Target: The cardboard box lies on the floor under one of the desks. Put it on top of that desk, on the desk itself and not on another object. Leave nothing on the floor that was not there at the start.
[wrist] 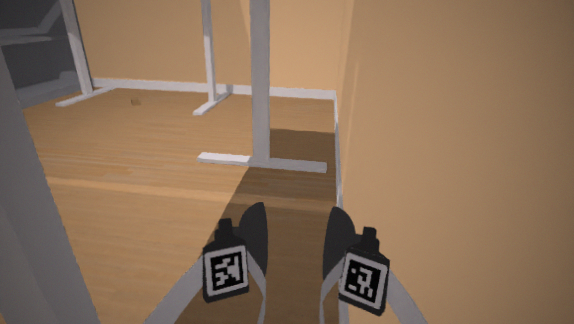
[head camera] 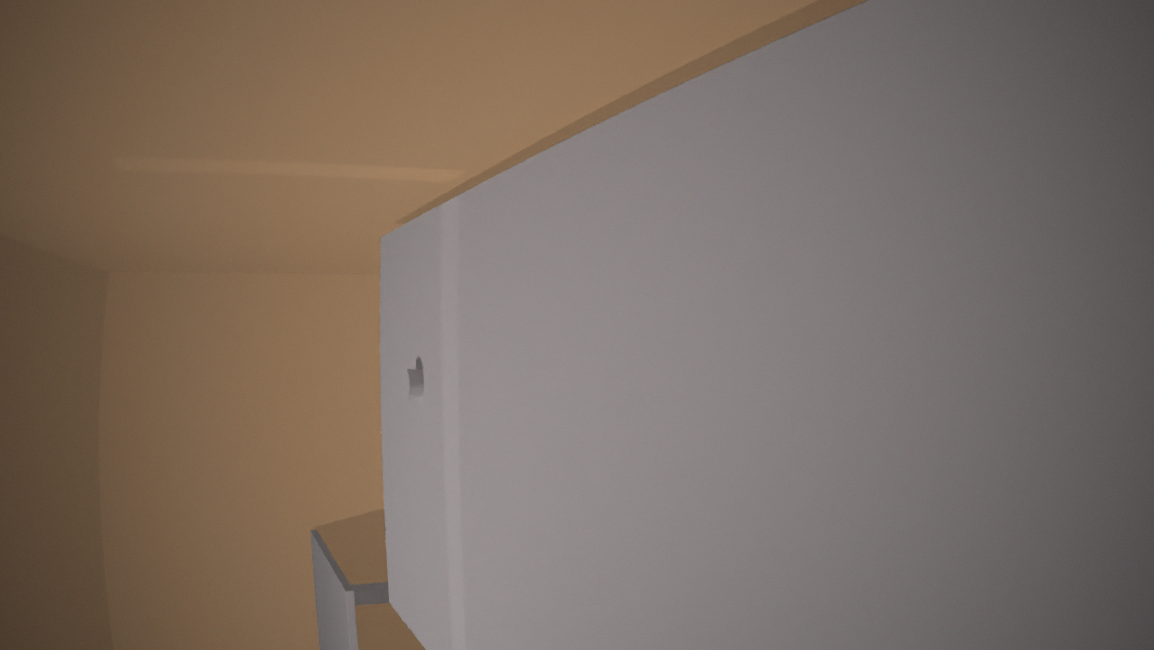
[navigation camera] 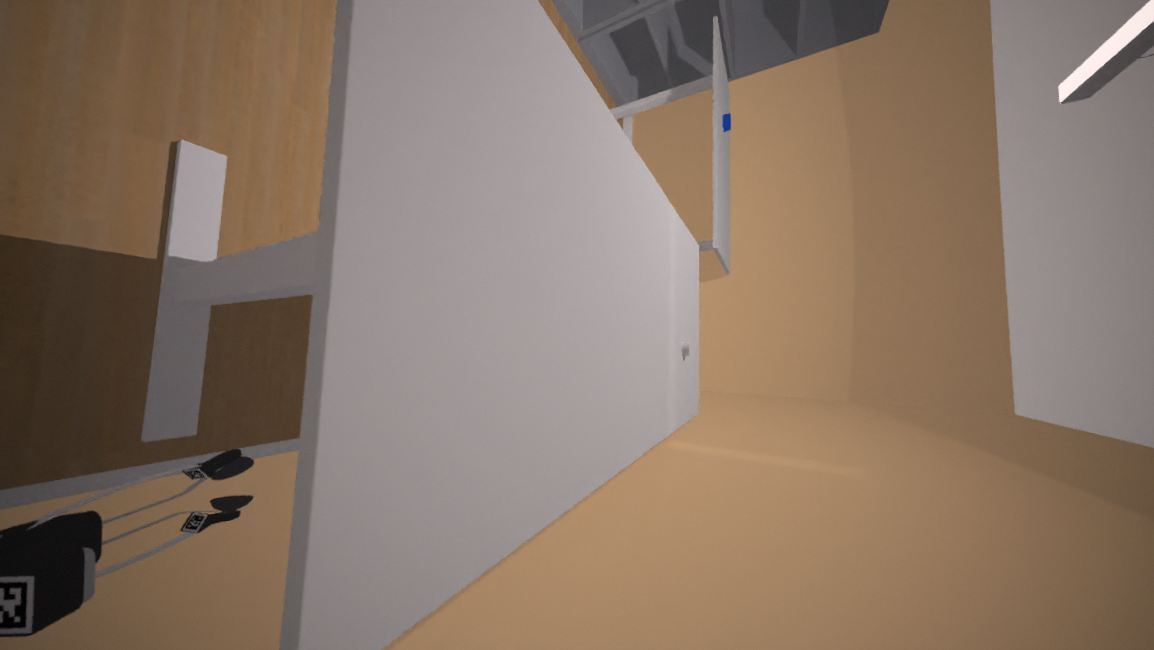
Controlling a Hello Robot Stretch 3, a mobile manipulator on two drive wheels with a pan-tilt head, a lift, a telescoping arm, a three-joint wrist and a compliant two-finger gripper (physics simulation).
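Places are measured from the robot's base along level axes (x ahead, y left, z up), in millimetres.
Pixels of known places: gripper, fingertip midpoint: (navigation camera: 249, 477).
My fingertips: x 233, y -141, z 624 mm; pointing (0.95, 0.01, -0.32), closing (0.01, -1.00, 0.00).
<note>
Behind a point stands the place of what it marks.
A small brown box-like object (wrist: 135, 101), likely the cardboard box, lies on the floor far ahead at the upper left in the wrist view, between two white desk legs (wrist: 75, 45) (wrist: 208, 50). A far desk (navigation camera: 721, 185) @[y 1057, x 2558, z 951 mm] with a small blue thing at its edge shows beyond the near desk in the navigation view. The near white desk top (head camera: 767, 322) @[y -38, x 482, z 950 mm] (navigation camera: 500, 282) @[y 115, x 358, z 950 mm] fills much of the head and navigation views. My gripper (navigation camera: 232, 484) @[y -141, x 233, z 624 mm] (wrist: 296, 228) @[y -141, x 233, z 624 mm] is open and empty, below the near desk's top and beside the wall. The box is not recognisable in the head or navigation view.
A white leg (wrist: 260, 75) with a floor foot (wrist: 300, 165) stands ahead of the gripper. A large grey upright (wrist: 35, 200) is close at left. The wall (wrist: 450, 150) runs close along the right. Grey shelves (navigation camera: 646, 48) @[y 2624, x 3046, z 277 mm] (wrist: 35, 65) stand farther off.
</note>
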